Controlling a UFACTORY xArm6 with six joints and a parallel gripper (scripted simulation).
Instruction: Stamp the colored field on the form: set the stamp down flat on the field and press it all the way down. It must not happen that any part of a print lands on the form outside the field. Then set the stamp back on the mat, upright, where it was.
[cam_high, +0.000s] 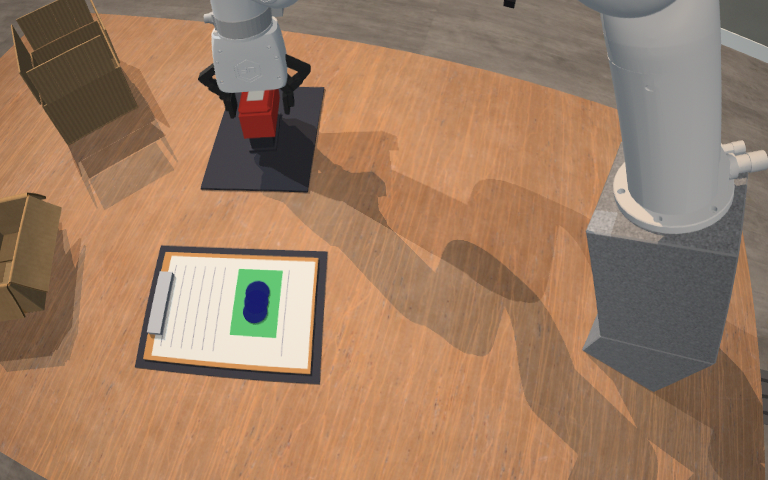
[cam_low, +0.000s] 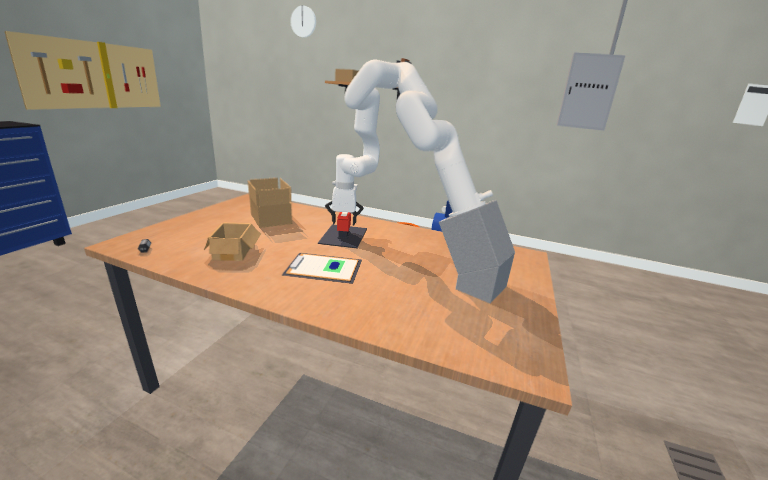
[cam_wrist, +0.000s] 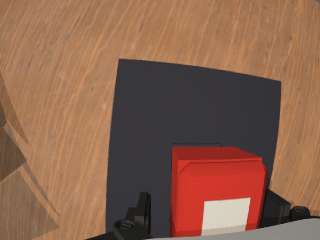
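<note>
Right now my hand is 20 mm above the red stamp. From my hand the other things lie so: clipboard 300 mm to the left, 60 mm below; dark mat 70 mm below; small dark object 680 mm ahead, 370 mm to the left, 50 mm below.
</note>
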